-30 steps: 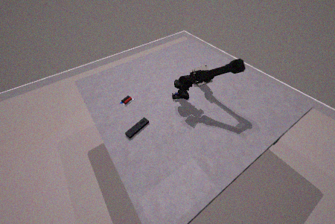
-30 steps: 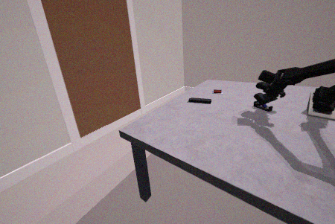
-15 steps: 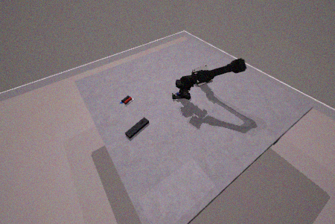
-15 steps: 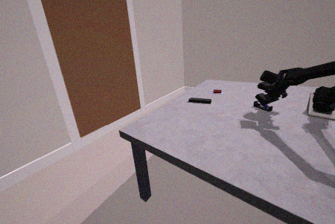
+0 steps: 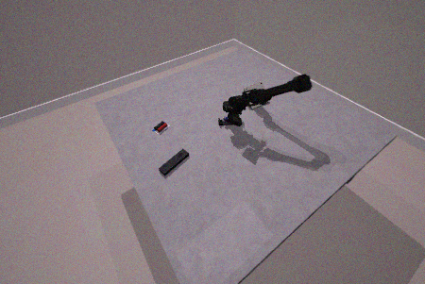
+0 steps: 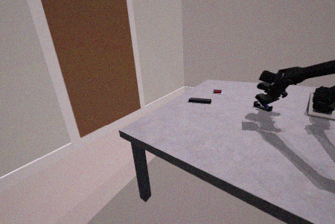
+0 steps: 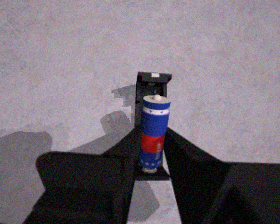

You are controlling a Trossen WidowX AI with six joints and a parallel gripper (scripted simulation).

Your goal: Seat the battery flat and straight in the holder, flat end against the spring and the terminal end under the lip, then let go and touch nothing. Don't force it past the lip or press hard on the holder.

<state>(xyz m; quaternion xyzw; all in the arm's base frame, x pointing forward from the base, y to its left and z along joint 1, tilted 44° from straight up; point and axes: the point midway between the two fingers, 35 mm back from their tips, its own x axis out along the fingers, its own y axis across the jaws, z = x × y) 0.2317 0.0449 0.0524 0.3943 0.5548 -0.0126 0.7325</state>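
Now: the battery 1 cm above my gripper tip.
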